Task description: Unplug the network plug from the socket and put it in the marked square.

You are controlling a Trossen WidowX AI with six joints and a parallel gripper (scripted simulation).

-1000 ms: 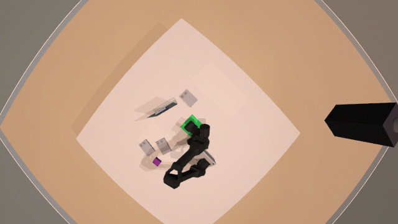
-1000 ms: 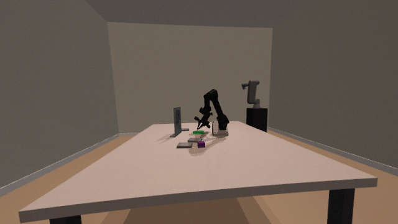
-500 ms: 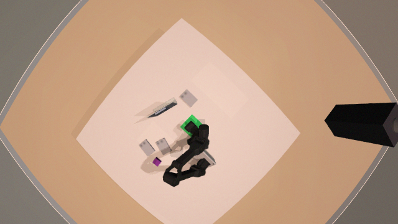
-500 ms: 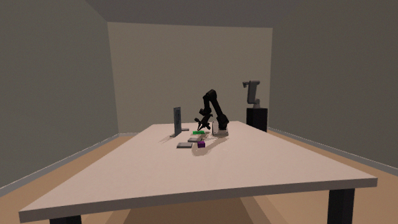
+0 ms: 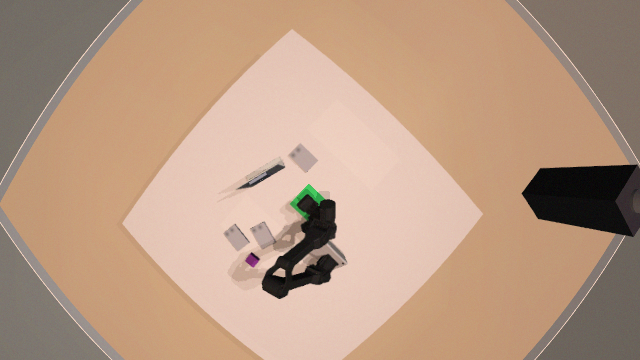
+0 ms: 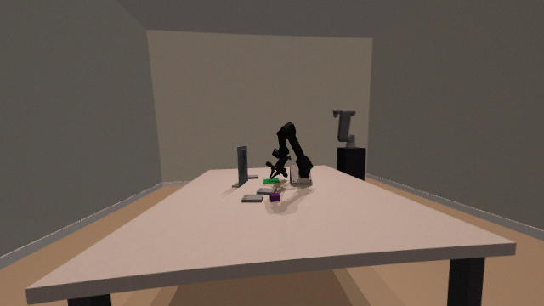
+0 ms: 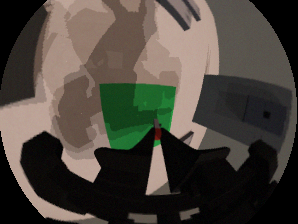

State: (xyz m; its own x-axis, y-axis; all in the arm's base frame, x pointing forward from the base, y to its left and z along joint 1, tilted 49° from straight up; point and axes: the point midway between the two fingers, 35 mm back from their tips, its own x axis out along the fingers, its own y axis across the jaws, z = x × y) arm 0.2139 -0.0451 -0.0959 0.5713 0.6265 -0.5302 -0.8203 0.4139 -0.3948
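My gripper tip is 2 cm above the green marked square and 1 cm past it. From my gripper tip the other things lie so: grey upright panel 20 cm ahead, 11 cm above, 5 cm to the left; network plug right at my gripper tip.
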